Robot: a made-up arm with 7 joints. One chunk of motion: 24 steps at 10 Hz.
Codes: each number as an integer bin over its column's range. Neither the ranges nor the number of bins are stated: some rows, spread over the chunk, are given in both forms.
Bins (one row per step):
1: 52 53 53 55 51 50
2: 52 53 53 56 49 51
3: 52 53 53 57 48 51
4: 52 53 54 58 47 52
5: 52 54 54 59 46 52
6: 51 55 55 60 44 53
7: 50 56 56 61 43 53
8: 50 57 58 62 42 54
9: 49 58 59 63 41 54
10: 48 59 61 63 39 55
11: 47 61 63 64 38 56
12: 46 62 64 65 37 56
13: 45 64 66 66 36 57
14: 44 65 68 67 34 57
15: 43 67 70 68 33 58
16: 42 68 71 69 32 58
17: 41 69 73 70 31 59
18: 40 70 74 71 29 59
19: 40 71 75 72 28 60
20: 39 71 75 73 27 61
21: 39 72 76 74 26 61
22: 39 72 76 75 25 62
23: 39 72 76 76 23 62
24: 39 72 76 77 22 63
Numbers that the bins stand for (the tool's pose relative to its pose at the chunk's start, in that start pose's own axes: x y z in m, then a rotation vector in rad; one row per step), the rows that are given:
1: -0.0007 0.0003 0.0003 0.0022 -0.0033 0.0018
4: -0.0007 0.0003 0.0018 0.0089 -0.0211 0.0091
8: -0.0041 0.0064 0.0079 0.0178 -0.0433 0.0164
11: -0.0093 0.0124 0.0155 0.0222 -0.0611 0.0236
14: -0.0144 0.0185 0.0230 0.0289 -0.0789 0.0273
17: -0.0196 0.0245 0.0306 0.0356 -0.0922 0.0345
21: -0.0230 0.0291 0.0352 0.0444 -0.1144 0.0418
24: -0.0230 0.0291 0.0352 0.0511 -0.1322 0.0491
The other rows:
2: -0.0007 0.0003 0.0003 0.0044 -0.0122 0.0055
3: -0.0007 0.0003 0.0003 0.0067 -0.0167 0.0055
5: -0.0007 0.0018 0.0018 0.0111 -0.0256 0.0091
6: -0.0024 0.0033 0.0033 0.0133 -0.0344 0.0127
7: -0.0041 0.0048 0.0048 0.0156 -0.0389 0.0127
9: -0.0059 0.0079 0.0094 0.0200 -0.0478 0.0164
10: -0.0076 0.0094 0.0124 0.0200 -0.0567 0.0200
12: -0.0110 0.0139 0.0170 0.0244 -0.0656 0.0236
13: -0.0127 0.0170 0.0200 0.0267 -0.0700 0.0273
15: -0.0162 0.0215 0.0261 0.0311 -0.0833 0.0309
16: -0.0179 0.0230 0.0276 0.0333 -0.0878 0.0309
18: -0.0213 0.0261 0.0321 0.0378 -0.1011 0.0345
19: -0.0213 0.0276 0.0336 0.0400 -0.1056 0.0382
20: -0.0230 0.0276 0.0336 0.0422 -0.1100 0.0418
22: -0.0230 0.0291 0.0352 0.0467 -0.1189 0.0455
23: -0.0230 0.0291 0.0352 0.0489 -0.1278 0.0455

